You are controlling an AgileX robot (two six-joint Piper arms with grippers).
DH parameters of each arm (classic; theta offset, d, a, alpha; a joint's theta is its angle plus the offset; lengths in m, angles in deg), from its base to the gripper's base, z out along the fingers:
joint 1: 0 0.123 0 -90
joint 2: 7.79 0 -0.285 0
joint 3: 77.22 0 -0.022 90
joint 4: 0 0.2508 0 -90
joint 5: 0 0 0.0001 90
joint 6: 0 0.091 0 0
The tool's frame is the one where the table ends.
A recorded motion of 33 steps. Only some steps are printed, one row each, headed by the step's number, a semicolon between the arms.
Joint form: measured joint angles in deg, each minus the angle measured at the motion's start. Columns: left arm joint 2, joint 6, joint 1, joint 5, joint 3, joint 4; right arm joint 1, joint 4, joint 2, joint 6, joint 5, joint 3.
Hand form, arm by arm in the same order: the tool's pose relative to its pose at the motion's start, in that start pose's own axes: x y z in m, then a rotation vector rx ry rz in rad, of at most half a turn. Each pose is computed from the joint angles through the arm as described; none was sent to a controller.
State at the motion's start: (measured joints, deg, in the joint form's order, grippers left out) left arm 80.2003 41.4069 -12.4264 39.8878 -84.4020 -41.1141; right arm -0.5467 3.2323 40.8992 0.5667 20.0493 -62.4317
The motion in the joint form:
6: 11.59 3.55 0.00 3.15 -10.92 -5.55; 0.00 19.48 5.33 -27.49 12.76 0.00
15: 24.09 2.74 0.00 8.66 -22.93 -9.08; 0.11 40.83 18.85 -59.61 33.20 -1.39
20: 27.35 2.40 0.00 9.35 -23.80 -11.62; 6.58 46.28 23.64 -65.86 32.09 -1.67
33: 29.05 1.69 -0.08 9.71 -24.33 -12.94; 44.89 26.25 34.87 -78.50 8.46 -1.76
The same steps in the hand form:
6: -0.0128 0.0178 0.0505 0.0857 0.0065 -0.0161; 0.0331 0.0147 0.0262 -0.1999 0.2723 -0.1605
15: -0.0116 0.0358 0.1062 0.1856 0.0530 -0.0761; 0.0860 0.0427 0.0723 -0.6896 0.5613 -0.3116
20: -0.0003 0.0406 0.1255 0.2197 0.0763 -0.1349; 0.0997 0.0701 0.0878 -0.8544 0.5377 -0.3150
33: 0.0055 0.0424 0.1355 0.2378 0.0884 -0.1737; 0.1479 0.2113 0.0663 -1.2231 0.2137 -0.9355

